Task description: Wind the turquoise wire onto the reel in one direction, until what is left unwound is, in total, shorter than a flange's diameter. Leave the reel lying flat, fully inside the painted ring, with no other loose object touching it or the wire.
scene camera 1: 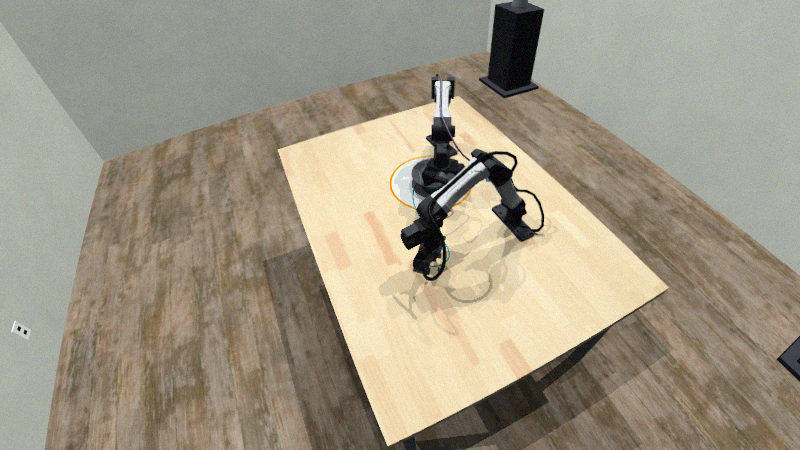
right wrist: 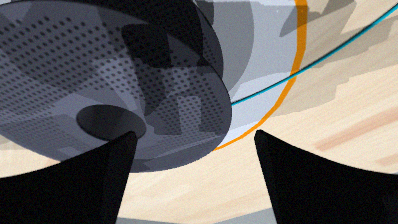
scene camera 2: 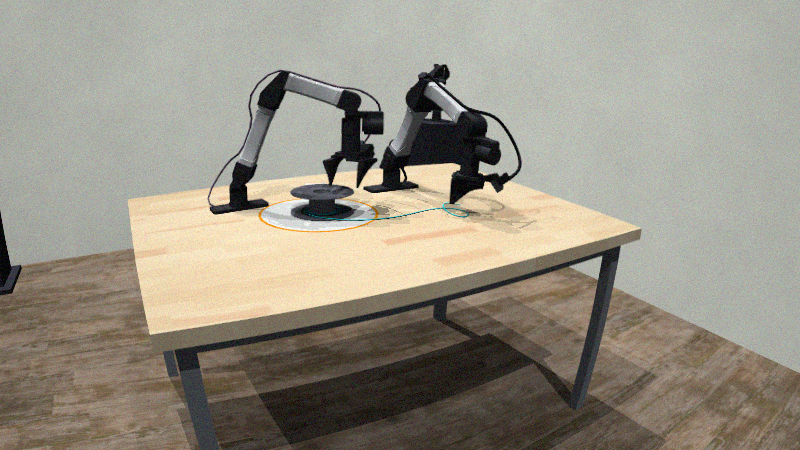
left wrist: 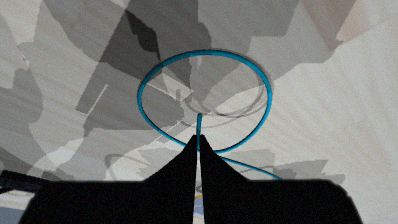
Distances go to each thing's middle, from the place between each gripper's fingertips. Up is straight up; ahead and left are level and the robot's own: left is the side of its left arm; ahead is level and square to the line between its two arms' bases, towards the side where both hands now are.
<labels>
Right now the dark reel (scene camera 2: pixel 325 195) is 6 cm below my right hand (scene camera 2: pixel 343 187), 5 cm to the right of it and 5 cm behind it.
Now: the dark reel 350 mm to the right of my left hand (scene camera 2: pixel 451 204) and 190 mm behind it.
</labels>
